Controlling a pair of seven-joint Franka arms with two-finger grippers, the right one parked.
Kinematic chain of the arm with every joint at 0, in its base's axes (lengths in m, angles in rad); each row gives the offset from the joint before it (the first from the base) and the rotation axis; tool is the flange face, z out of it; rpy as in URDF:
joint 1: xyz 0 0 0.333 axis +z
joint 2: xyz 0 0 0 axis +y
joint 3: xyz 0 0 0.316 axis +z
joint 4: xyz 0.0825 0 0 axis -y
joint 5: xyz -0.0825 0 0.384 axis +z
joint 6: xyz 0 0 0 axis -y
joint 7: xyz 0.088 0 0 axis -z
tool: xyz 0 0 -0.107 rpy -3.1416 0 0
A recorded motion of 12 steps. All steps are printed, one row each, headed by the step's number.
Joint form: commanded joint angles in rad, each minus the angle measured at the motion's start. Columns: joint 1, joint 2, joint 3, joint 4, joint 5, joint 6, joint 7.
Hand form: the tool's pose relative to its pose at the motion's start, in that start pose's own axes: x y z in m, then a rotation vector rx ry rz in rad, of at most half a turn. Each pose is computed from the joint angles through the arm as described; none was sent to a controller.
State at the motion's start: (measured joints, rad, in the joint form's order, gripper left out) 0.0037 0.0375 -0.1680 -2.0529 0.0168 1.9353 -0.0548
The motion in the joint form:
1: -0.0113 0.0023 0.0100 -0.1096 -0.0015 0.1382 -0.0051
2: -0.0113 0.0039 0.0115 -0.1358 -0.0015 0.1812 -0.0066
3: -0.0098 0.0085 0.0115 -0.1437 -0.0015 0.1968 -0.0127
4: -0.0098 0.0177 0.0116 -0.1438 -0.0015 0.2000 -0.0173
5: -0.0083 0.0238 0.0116 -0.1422 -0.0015 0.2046 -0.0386
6: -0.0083 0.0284 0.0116 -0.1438 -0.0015 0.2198 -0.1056
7: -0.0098 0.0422 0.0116 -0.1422 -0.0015 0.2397 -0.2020
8: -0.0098 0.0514 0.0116 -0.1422 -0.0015 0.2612 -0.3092
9: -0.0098 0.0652 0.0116 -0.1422 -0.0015 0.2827 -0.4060
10: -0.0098 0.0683 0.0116 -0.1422 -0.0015 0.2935 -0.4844
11: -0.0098 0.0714 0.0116 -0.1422 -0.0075 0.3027 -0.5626
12: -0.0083 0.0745 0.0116 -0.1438 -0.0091 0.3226 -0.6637
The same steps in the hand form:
1: -0.0057 0.0014 0.0407 -0.0034 0.0261 -0.0028
2: -0.0065 0.0008 0.0499 -0.0049 0.0413 -0.0054
3: -0.0061 0.0001 0.0545 -0.0063 0.0443 -0.0128
4: -0.0049 0.0001 0.0589 -0.0075 0.0383 -0.0172
5: -0.0035 -0.0006 0.0609 -0.0091 0.0383 -0.0399
6: -0.0018 -0.0005 0.0626 -0.0121 0.0469 -0.1068
7: 0.0018 0.0005 0.0671 -0.0176 0.0538 -0.2014
8: 0.0047 0.0007 0.0698 -0.0246 0.0648 -0.3084
9: 0.0080 0.0009 0.0750 -0.0320 0.0708 -0.4050
10: 0.0094 0.0010 0.0755 -0.0377 0.0770 -0.4833
11: 0.0105 0.0012 0.0763 -0.0480 0.0798 -0.5649
12: 0.0124 0.0005 0.0767 -0.0599 0.0914 -0.6683

